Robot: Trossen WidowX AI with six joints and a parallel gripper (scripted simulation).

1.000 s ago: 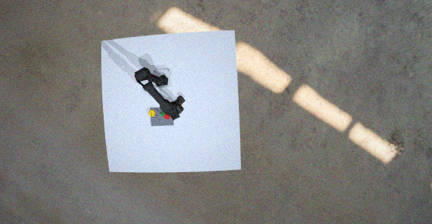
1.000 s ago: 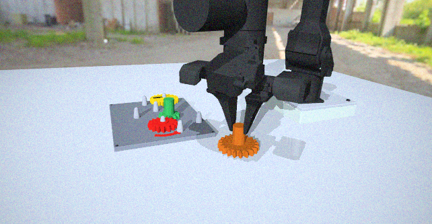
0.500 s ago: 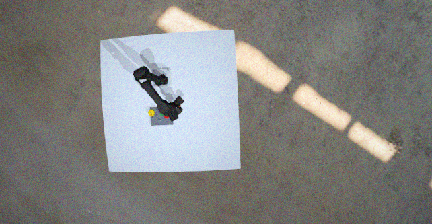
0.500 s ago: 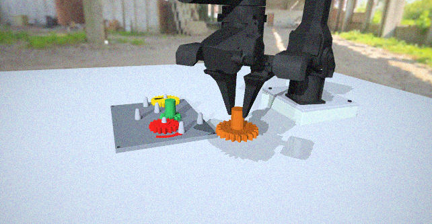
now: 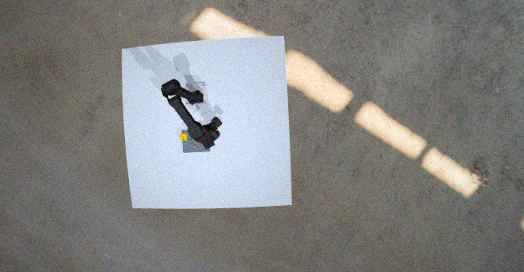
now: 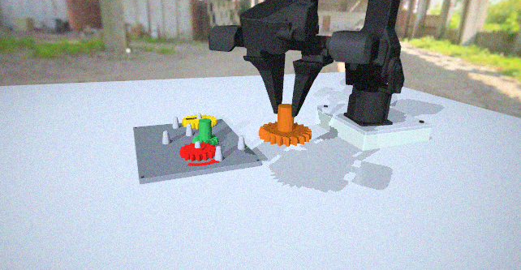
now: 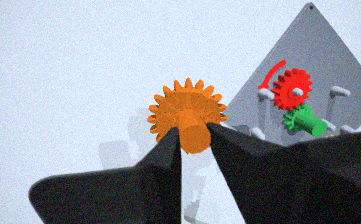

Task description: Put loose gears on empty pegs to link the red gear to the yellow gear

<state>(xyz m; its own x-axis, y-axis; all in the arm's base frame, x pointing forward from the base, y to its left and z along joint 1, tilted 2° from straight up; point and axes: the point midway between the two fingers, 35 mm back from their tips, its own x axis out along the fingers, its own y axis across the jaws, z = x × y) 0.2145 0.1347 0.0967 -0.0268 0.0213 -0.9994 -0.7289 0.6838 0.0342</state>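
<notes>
My gripper tip is now 14 cm to the left of the small green gear, 8 cm short of it and 7 cm above it. From my gripper tip the other things lie so: red arrow: 9 cm below, 9 cm ahead, 7 cm to the right; then large orange gear: 1 cm below; then red gear: 10 cm to the right, 10 cm ahead, 8 cm below.
</notes>
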